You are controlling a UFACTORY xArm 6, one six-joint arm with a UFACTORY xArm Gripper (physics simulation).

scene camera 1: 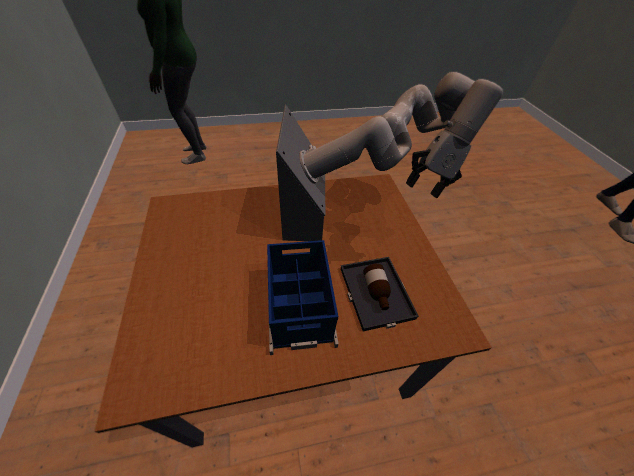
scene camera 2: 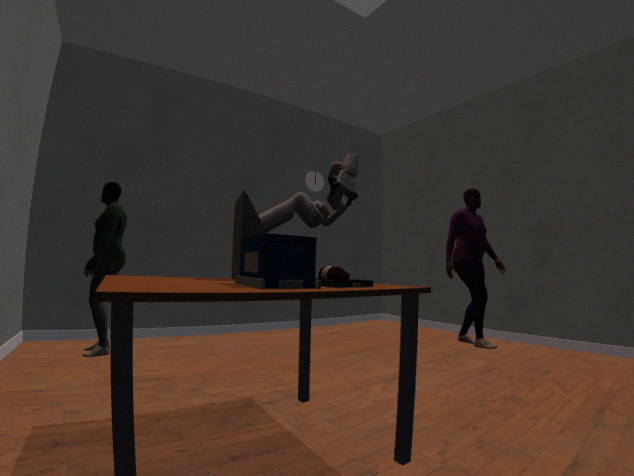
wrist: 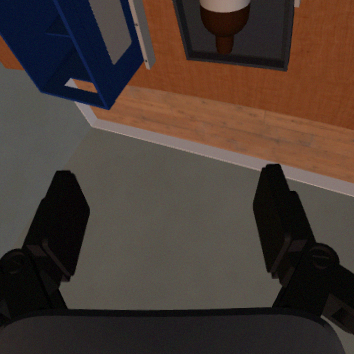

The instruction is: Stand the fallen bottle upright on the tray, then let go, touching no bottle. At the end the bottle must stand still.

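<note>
A brown bottle with a white label lies on its side on the dark tray. In scene camera 1 its neck points to the table's front edge. In the wrist view its neck and part of the label show at the top. My gripper is open and empty. It hangs high, behind and to the right of the tray in scene camera 1, well apart from the bottle. In scene camera 2 the fingers are small and dark.
A blue divided crate stands left of the tray, with pale blocks at its foot. The arm's grey mount rises behind the crate. The wooden table bears them. A person in green and one in purple stand beyond the table.
</note>
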